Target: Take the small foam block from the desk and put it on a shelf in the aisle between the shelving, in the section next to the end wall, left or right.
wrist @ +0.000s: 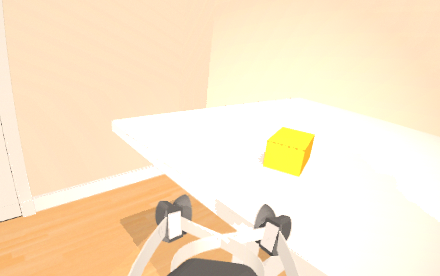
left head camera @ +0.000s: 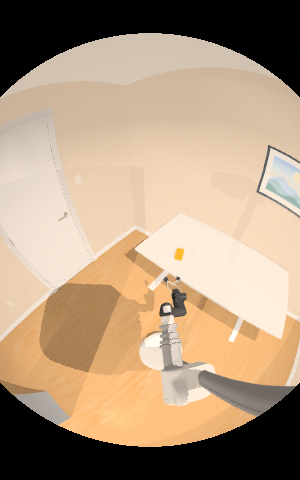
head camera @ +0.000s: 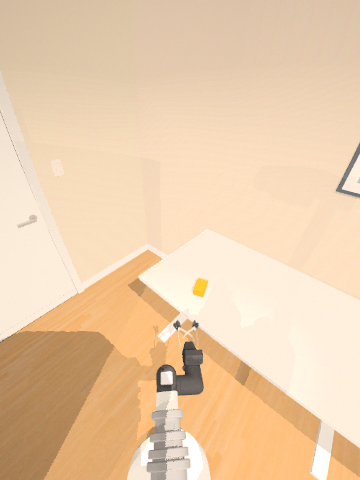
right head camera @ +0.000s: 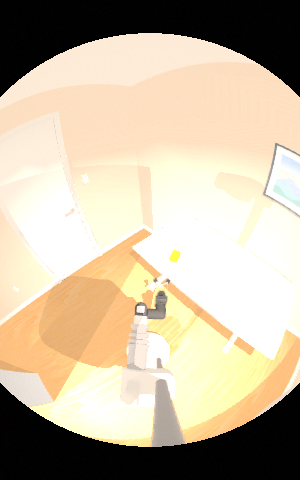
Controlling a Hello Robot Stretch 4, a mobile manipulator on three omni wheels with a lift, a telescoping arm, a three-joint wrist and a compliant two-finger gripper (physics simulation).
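Where they show: gripper, between the fingertips: (wrist: 223, 215) (left head camera: 170, 276) (head camera: 185, 321) (right head camera: 161, 278); robot's base, origin of its link: (left head camera: 159, 350) (right head camera: 148, 350).
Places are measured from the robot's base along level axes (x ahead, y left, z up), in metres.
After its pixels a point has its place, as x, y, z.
The small foam block (head camera: 200, 287) @(0.720, -0.197, 0.737) (left head camera: 179, 254) @(0.713, -0.197, 0.737) (right head camera: 175, 256) @(0.714, -0.206, 0.737) (wrist: 288, 152) @(0.696, -0.189, 0.726) is yellow-orange and lies on the white desk (head camera: 280, 320) @(0.515, -0.590, 0.692) (left head camera: 240, 280) @(0.407, -0.677, 0.692) (right head camera: 235, 280) @(0.492, -0.686, 0.692) (wrist: 200, 150) @(0.748, -0.051, 0.692), near its left end. My gripper (head camera: 186, 325) @(0.533, -0.096, 0.721) (left head camera: 172, 280) @(0.533, -0.096, 0.721) (right head camera: 162, 282) @(0.533, -0.096, 0.721) (wrist: 223, 215) @(0.533, -0.096, 0.721) is open and empty. It is at the desk's front edge, on the near side of the block and apart from it. In the wrist view the block is beyond the fingertips and to the right. The shelving and its aisle do not show in these views.
A white door (head camera: 25, 250) @(1.143, 1.050, 0.677) (left head camera: 37, 210) @(1.051, 1.139, 1.101) (right head camera: 42, 215) @(0.989, 1.199, 1.022) is at the left. A framed picture (left head camera: 282, 180) @(0.752, -1.054, 1.456) (right head camera: 287, 180) @(0.777, -1.028, 1.453) hangs on the wall at the right. Walls meet in a corner behind the desk's left end. A grey object (left head camera: 42, 406) (right head camera: 25, 387) shows at the lower left.
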